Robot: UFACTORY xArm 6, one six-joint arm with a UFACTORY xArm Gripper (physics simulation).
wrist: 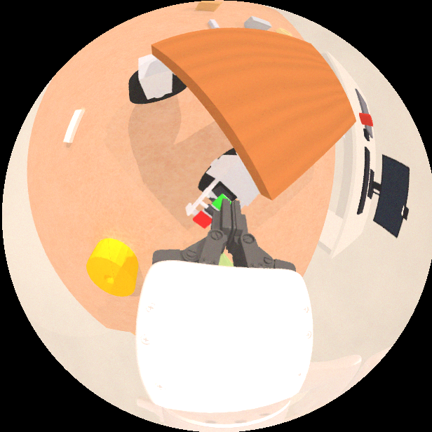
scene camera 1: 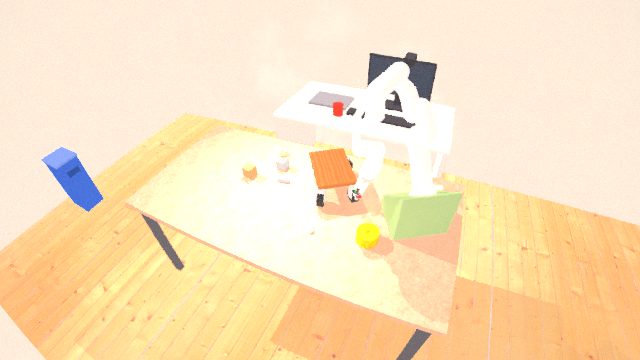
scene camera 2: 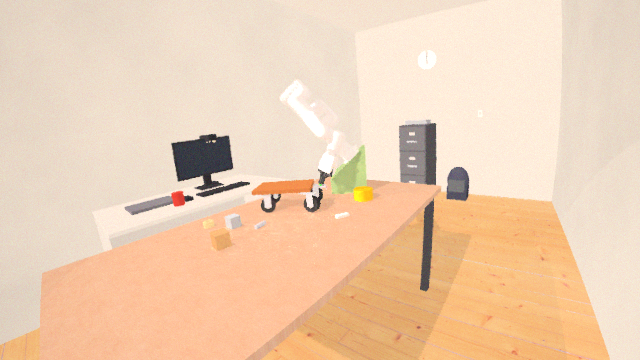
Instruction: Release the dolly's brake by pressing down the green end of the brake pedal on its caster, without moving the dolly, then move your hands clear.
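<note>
The dolly [scene camera 1: 332, 167] [scene camera 2: 284, 187] [wrist: 260, 95] has an orange wood-grain deck and stands upright on its wheels. The brake pedal's green end [scene camera 1: 355, 191] [scene camera 2: 321, 185] [wrist: 220, 201] is on the caster [wrist: 235, 175] at the near right corner in scene camera 1. The pedal's red end [scene camera 1: 359, 196] [wrist: 202, 220] points outward, away from the deck. My gripper [scene camera 2: 322, 183] [wrist: 227, 210] is shut and empty. Its fingertips are at the green end and cover its right edge in the wrist view. Whether they touch it or how far it is pressed cannot be told.
A yellow cylinder [scene camera 1: 367, 236] [scene camera 2: 363, 194] [wrist: 113, 267] and a green wedge-shaped block [scene camera 1: 422, 215] [scene camera 2: 352, 174] stand near the arm on the table [scene camera 1: 225, 210] [scene camera 2: 175, 290]. An orange cube [scene camera 1: 249, 171] [scene camera 2: 220, 239] and small grey pieces lie beyond the dolly. A white desk [scene camera 1: 300, 107] stands behind.
</note>
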